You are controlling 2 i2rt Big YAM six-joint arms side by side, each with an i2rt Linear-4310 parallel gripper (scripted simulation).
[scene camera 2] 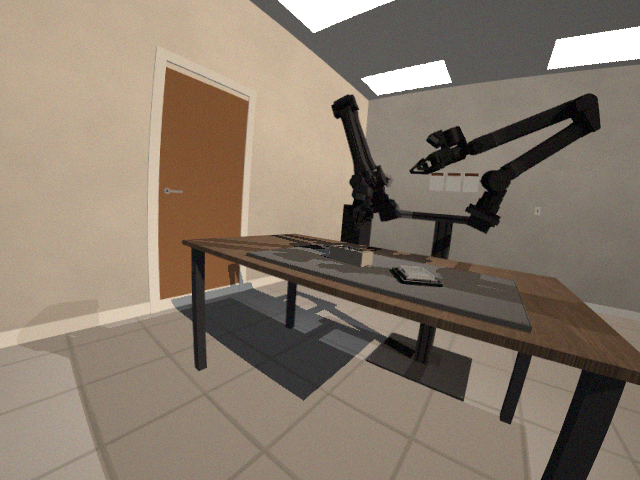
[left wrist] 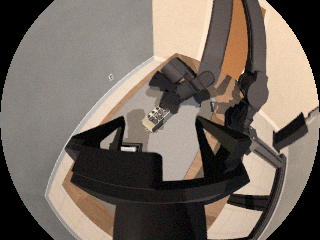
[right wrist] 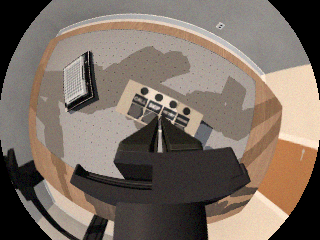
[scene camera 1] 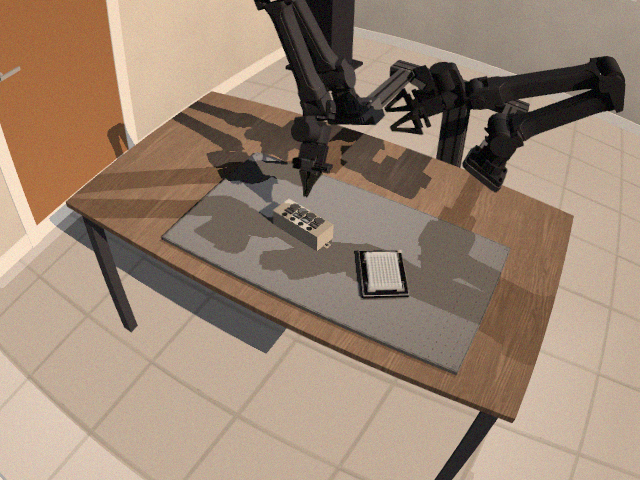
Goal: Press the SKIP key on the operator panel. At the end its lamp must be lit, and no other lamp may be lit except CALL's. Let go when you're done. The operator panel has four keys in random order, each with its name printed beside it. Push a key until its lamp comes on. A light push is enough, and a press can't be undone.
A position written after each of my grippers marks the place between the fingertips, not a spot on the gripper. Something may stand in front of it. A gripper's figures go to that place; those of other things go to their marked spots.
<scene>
My right gripper (right wrist: 159, 119) is 0.13 m from the lens. A white ribbed block (right wrist: 74, 79): 0.33 m from the lens. An operator panel (right wrist: 149, 100) is 0.20 m from the lens. The marked spots on the operator panel and the white ribbed block are 0.23 m apart.
</scene>
